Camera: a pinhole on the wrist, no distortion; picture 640 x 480 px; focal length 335.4 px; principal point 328.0 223.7 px. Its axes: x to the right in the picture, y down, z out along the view. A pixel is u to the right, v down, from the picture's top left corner.
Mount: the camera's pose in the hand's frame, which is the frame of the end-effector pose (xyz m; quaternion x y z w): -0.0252 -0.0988 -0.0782 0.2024 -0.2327 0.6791 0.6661
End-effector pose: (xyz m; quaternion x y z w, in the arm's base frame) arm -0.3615 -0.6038 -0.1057 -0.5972 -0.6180 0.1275 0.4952
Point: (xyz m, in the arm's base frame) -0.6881 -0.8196 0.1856
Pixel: 54 326
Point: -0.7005 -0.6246 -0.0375
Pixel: 368 241
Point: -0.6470 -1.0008 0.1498
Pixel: outside the picture
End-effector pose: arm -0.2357 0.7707 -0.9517 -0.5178 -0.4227 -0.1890 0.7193
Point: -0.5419 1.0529 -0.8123
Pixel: 485 200
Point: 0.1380 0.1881 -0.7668
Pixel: behind the camera
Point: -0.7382 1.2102 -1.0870
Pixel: 567 384
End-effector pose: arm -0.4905 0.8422 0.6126 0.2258 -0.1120 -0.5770 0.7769
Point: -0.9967 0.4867 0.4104
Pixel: 104 53
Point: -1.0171 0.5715 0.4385
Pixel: 125 120
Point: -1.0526 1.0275 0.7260
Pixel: 332 444
